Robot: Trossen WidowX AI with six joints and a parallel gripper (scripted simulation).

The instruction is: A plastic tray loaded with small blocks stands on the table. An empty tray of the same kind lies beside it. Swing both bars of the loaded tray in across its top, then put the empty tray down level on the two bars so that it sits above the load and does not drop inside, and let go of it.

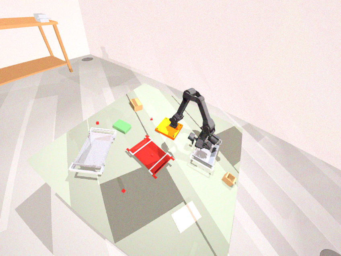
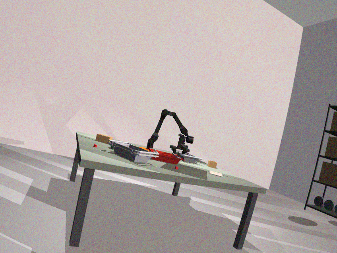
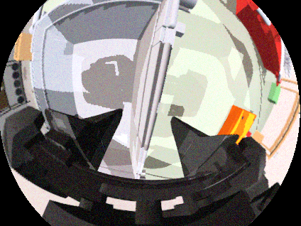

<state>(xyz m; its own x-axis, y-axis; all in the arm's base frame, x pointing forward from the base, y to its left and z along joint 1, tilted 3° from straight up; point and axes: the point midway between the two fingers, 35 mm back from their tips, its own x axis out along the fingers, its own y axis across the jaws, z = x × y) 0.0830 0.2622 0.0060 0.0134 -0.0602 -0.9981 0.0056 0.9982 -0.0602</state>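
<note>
My gripper tip is 8 cm to the right of the grey tray and 3 cm below it. The rest, counted from my gripper tip: white sheet (47 cm ahead, 12 cm to the left, 1 cm below); tan box (13 cm ahead, 31 cm to the left); red block (26 cm ahead, 25 cm to the right).
</note>
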